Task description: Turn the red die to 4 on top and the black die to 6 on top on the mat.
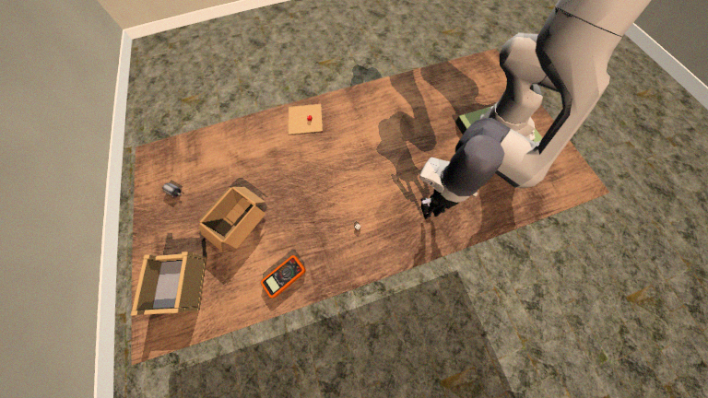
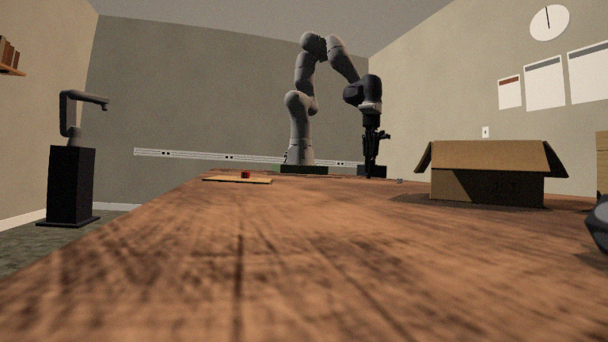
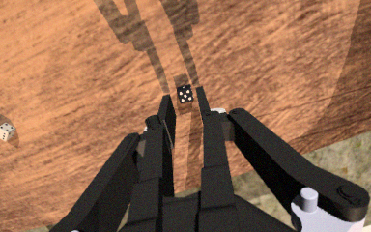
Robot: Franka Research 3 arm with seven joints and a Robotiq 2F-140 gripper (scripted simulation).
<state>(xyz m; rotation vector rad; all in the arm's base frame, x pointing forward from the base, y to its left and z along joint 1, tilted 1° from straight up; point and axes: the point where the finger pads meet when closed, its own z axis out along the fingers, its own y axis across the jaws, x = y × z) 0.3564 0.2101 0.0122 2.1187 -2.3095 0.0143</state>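
The black die is 5 cm below my hand. Also, from my hand: red die 53 cm to the right, 30 cm ahead, 5 cm below; then white die 24 cm ahead, 5 cm below, 4 cm to the right; then orange multimeter 52 cm ahead, 5 cm to the left, 4 cm below.
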